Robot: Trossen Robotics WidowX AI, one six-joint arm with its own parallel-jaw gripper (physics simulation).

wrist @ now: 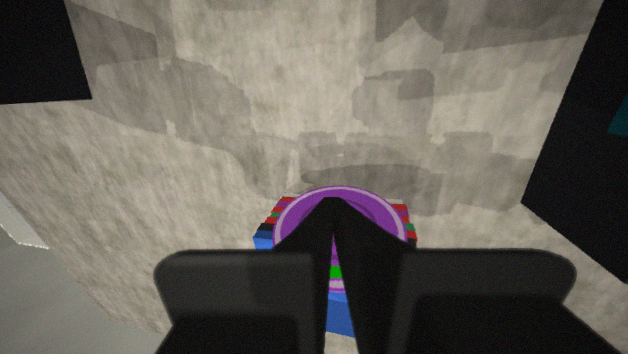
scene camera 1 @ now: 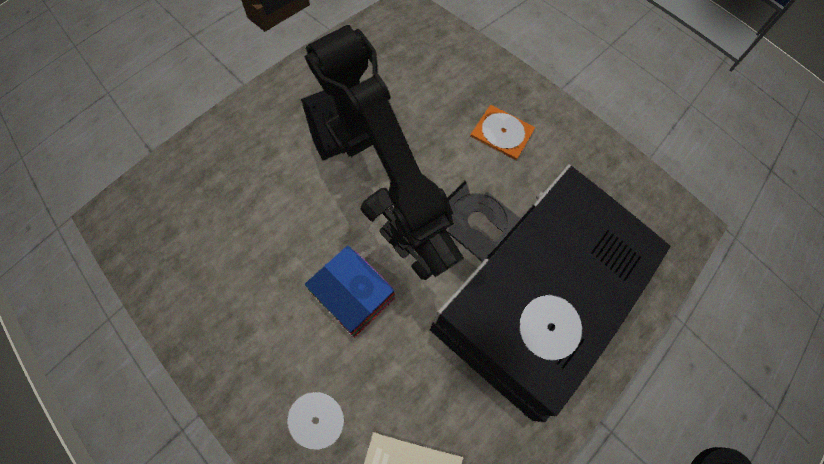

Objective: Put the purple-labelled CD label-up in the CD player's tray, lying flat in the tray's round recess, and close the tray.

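Frame: origin at the arm's base, x ahead, y left, z up, level; centimetres.
Seen in the pictures: gripper, fingertip midpoint: [wrist: 331,204] [scene camera 1: 395,244]; arm's base, link origin: [scene camera 1: 340,119].
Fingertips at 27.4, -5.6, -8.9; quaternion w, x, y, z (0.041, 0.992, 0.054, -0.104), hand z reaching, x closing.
Observation:
Pixels of each thing's top centre, then the offset from my fingertips to it, as dx, dy, dz. "*": a spot on its surface instead.
- purple-labelled CD, surface spot: [wrist: 368,202] * +3.0, -5.0, -9.0
- blue case, top centre: [wrist: 331,295] [scene camera 1: 348,287] +0.9, -12.6, -3.3
- cream object, surface spot: [scene camera 1: 409,452] * +35.0, -22.7, -9.2
- orange case, surface spot: [scene camera 1: 516,151] * -5.4, +44.1, -10.6
The purple-labelled CD [wrist: 368,202] has a pale rim and a green mark; in the wrist view its label faces the camera at the stack of cases, partly behind the fingers. I cannot make it out in the scene view. The stack has a blue case [scene camera 1: 340,288] [wrist: 341,317] and red and green edges. My gripper [scene camera 1: 394,237] [wrist: 331,204] is shut with nothing between its fingertips, between the stack and the player; its fingertips are hard to see in the scene view. The black CD player [scene camera 1: 567,247] has its grey tray [scene camera 1: 473,242] out, with a bare round recess.
A white disc [scene camera 1: 533,319] is at the player's top. Another white disc [scene camera 1: 302,426] lies beyond the stack, near a cream object [scene camera 1: 409,452]. An orange case [scene camera 1: 516,151] with a white disc [scene camera 1: 493,127] lies behind the tray. The arm reaches over part of the tray.

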